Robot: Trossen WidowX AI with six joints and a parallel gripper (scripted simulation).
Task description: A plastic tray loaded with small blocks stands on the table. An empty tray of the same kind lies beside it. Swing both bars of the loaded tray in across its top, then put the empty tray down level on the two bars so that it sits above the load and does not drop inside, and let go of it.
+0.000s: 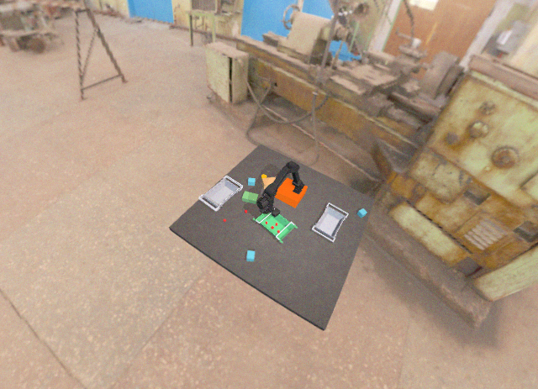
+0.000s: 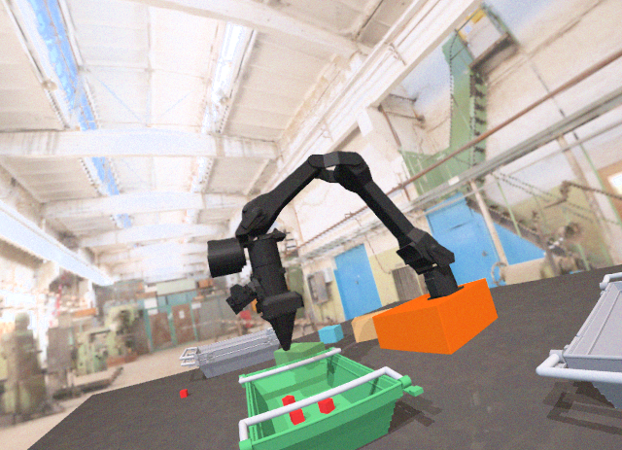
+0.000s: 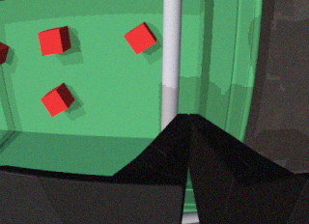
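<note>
The grey tray lies 280 mm behind my gripper tip, 440 mm to the left of it and 50 mm below it. Also, from my gripper tip: tan block 330 mm behind, 190 mm to the right, 60 mm below; green block 100 mm behind, 230 mm to the right, 70 mm below.
</note>
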